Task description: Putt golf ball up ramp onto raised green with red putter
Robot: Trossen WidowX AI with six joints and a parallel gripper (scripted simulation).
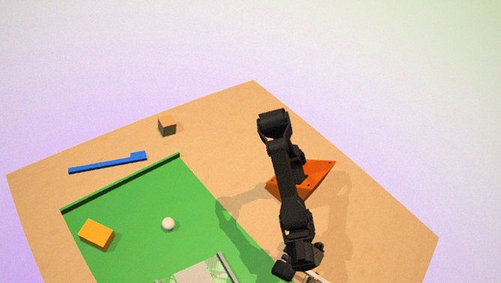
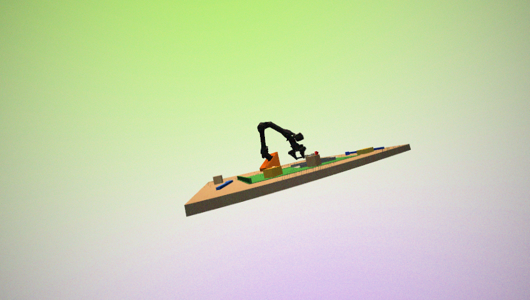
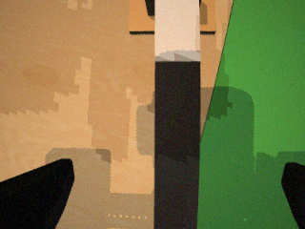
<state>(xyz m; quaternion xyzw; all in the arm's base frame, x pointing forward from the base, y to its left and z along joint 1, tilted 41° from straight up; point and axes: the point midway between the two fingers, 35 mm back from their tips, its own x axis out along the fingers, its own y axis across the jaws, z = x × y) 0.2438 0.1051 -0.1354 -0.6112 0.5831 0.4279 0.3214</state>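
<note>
My gripper tip is now 2 cm past the red putter, 11 cm to the right of it and 1 cm below it. Also, from my gripper tip: putter stand: 2 cm behind, 13 cm to the left, 1 cm below; white golf ball: 19 cm ahead, 37 cm to the right, 2 cm below; green mat: 23 cm ahead, 24 cm to the right, 4 cm below.
</note>
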